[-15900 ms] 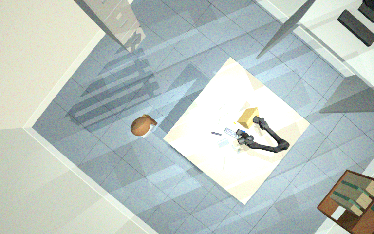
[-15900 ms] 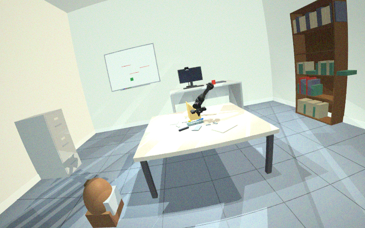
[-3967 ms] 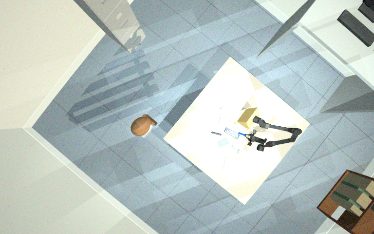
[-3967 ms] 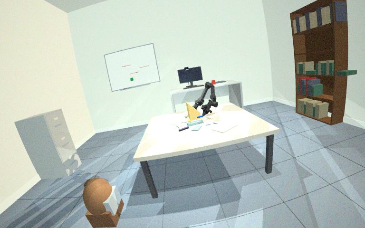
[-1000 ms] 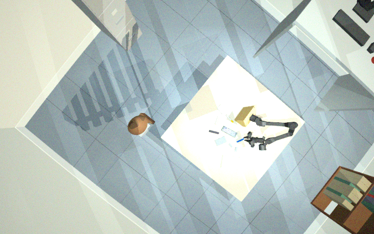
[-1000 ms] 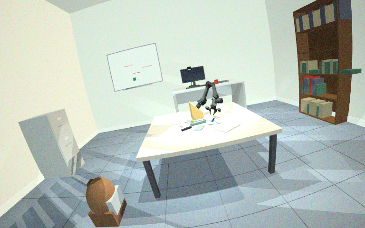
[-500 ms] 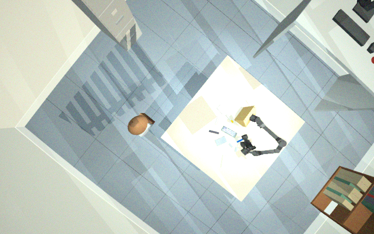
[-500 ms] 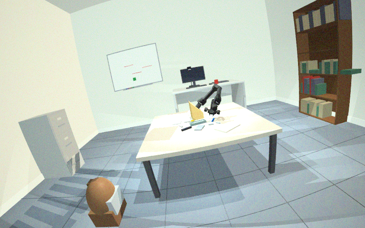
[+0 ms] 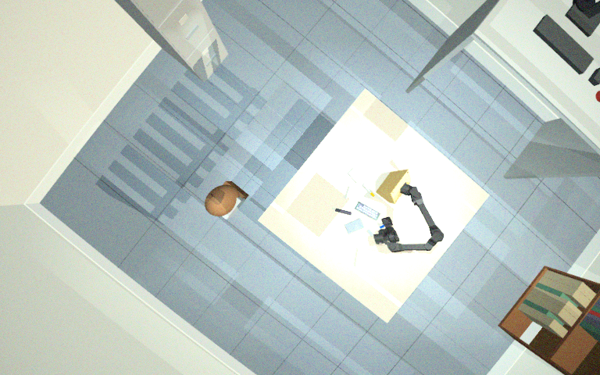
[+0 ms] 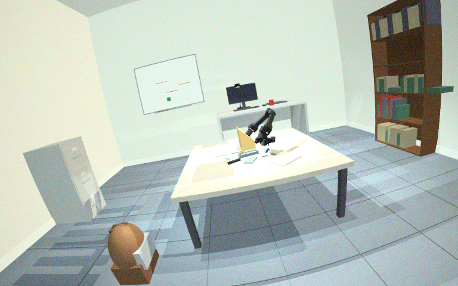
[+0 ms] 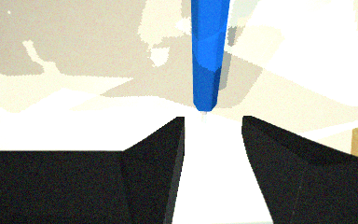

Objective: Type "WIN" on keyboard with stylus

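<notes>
Now: gripper tip 10 mm past the blue stylus, 10 mm to the right of it and 40 mm above it. From my gripper tip the other things lie so: W key: 20 mm ahead, 150 mm to the right, 30 mm below; small block: 140 mm ahead, 50 mm to the right, 40 mm below; grey pad: 190 mm ahead, 180 mm to the right, 40 mm below.
</notes>
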